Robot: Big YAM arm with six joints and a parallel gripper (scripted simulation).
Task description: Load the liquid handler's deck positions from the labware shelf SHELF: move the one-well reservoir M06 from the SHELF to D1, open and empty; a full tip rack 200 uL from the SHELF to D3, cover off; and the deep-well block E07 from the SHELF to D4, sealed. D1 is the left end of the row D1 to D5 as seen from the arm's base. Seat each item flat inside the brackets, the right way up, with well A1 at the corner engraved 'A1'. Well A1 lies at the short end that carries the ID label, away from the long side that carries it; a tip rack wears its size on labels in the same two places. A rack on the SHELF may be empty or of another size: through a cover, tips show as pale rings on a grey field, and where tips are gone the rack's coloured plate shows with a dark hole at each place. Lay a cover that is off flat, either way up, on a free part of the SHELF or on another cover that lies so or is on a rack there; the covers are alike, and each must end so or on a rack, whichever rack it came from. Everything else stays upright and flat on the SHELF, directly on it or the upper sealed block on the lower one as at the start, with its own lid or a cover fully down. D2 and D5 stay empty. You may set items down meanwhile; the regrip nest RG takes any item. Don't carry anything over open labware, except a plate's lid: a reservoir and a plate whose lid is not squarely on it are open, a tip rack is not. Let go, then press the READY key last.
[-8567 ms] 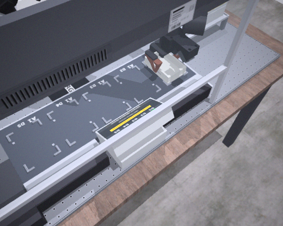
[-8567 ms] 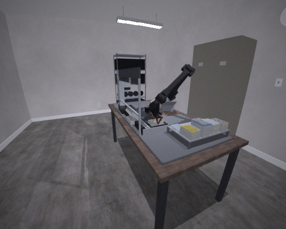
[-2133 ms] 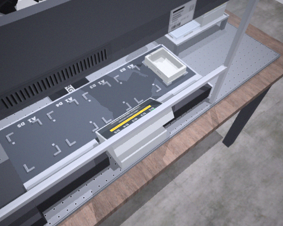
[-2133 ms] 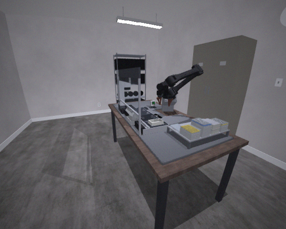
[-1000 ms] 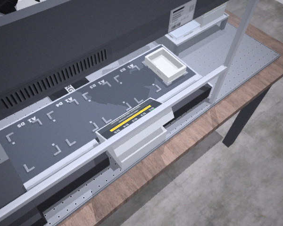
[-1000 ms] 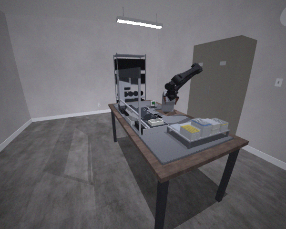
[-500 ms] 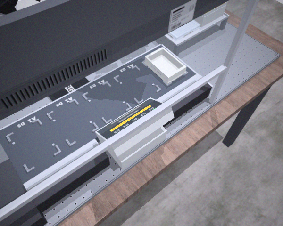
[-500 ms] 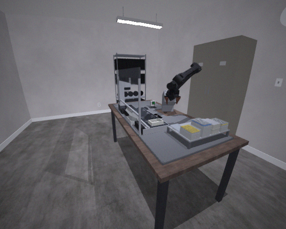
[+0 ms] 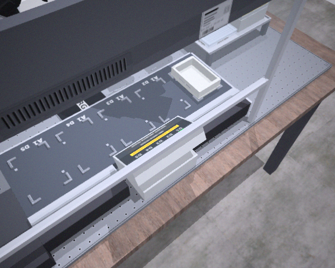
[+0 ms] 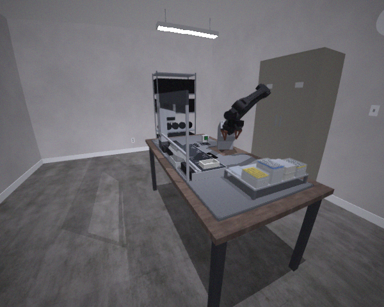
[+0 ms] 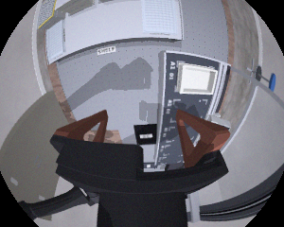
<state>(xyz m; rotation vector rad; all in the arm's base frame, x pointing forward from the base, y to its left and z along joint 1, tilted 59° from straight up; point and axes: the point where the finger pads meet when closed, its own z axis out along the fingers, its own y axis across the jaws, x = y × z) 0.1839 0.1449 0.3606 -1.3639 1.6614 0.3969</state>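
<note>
The sealed deep-well block lies 19 cm behind my hand, 31 cm to the left of it and 11 cm below it. Also, from my hand: clear flat plate (4 cm ahead, 19 cm to the left, 16 cm below); white one-well reservoir (17 cm ahead, 2 cm to the left, 17 cm below); shelf (13 cm behind, 25 cm to the left, 18 cm below).
</note>
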